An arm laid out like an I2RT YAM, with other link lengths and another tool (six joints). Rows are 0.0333 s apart.
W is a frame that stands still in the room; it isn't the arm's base.
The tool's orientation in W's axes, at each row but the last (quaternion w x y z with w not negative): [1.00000, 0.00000, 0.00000, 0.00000]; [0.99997, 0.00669, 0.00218, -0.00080]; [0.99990, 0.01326, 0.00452, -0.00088]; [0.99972, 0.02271, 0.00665, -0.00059]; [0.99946, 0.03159, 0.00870, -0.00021]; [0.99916, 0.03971, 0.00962, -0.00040]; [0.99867, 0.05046, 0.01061, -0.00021]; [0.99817, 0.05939, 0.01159, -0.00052]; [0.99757, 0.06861, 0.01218, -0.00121]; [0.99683, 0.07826, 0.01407, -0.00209]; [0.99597, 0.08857, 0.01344, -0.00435]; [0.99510, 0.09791, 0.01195, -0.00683]
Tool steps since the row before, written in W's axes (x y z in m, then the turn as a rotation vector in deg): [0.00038, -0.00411, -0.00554, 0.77, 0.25, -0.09]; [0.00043, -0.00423, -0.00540, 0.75, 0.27, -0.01]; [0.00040, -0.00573, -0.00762, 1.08, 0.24, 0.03]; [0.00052, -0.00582, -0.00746, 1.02, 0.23, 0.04]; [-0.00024, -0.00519, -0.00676, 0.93, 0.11, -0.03]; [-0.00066, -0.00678, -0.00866, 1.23, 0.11, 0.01]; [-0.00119, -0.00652, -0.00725, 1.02, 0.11, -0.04]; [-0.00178, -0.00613, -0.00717, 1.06, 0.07, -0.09]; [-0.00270, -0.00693, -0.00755, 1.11, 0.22, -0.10]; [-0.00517, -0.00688, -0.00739, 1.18, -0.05, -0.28]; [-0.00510, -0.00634, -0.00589, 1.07, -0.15, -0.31]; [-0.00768, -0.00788, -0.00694, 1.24, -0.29, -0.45]
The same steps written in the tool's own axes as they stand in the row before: [0.00038, -0.00411, -0.00554, 0.77, 0.25, -0.09]; [0.00046, -0.00430, -0.00534, 0.75, 0.27, -0.01]; [0.00048, -0.00593, -0.00746, 1.08, 0.24, 0.03]; [0.00062, -0.00615, -0.00718, 1.02, 0.23, 0.04]; [-0.00012, -0.00561, -0.00642, 0.93, 0.11, -0.02]; [-0.00049, -0.00745, -0.00811, 1.23, 0.11, 0.02]; [-0.00104, -0.00722, -0.00658, 1.02, 0.11, -0.03]; [-0.00162, -0.00694, -0.00643, 1.06, 0.06, -0.07]; [-0.00251, -0.00791, -0.00659, 1.11, 0.21, -0.10]; [-0.00494, -0.00798, -0.00637, 1.19, -0.09, -0.24]; [-0.00490, -0.00734, -0.00481, 1.08, -0.19, -0.25]; [-0.00741, -0.00920, -0.00544, 1.25, -0.35, -0.36]
